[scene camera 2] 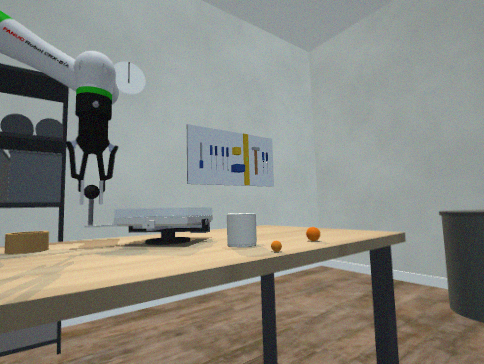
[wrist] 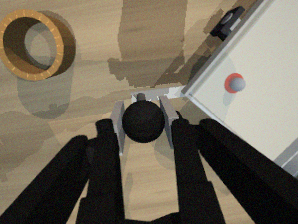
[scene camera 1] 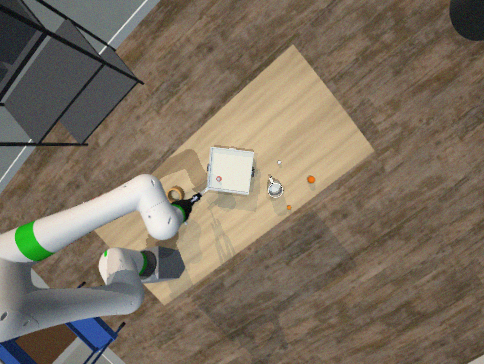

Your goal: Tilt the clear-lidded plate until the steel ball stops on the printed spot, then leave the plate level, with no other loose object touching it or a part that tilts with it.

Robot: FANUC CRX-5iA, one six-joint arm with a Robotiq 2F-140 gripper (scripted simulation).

Labels:
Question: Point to a white mug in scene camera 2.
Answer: At 241,227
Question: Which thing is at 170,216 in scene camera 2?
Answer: A clear-lidded plate.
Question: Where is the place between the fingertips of the gripper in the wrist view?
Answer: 142,109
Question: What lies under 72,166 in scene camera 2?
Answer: The gripper.

